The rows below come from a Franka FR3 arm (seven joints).
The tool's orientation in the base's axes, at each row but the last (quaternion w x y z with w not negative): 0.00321 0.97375 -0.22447 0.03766; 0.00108 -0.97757 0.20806 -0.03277; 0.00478 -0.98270 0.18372 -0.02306; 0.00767 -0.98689 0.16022 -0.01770; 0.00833 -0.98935 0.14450 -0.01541
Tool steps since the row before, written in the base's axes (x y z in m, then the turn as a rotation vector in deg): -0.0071 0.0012 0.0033 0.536 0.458 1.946; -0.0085 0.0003 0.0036 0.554 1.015 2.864; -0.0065 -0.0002 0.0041 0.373 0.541 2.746; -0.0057 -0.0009 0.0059 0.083 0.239 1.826; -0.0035 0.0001 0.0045 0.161 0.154 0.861
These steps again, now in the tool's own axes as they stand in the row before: -0.0066 0.0020 -0.0038 0.426 -0.667 -1.913; -0.0076 0.0031 -0.0041 0.274 -1.198 -2.834; -0.0058 0.0025 -0.0044 0.272 -0.688 -2.725; -0.0049 0.0025 -0.0061 0.062 -0.291 -1.819; -0.0033 0.0008 -0.0046 0.134 -0.212 -0.853
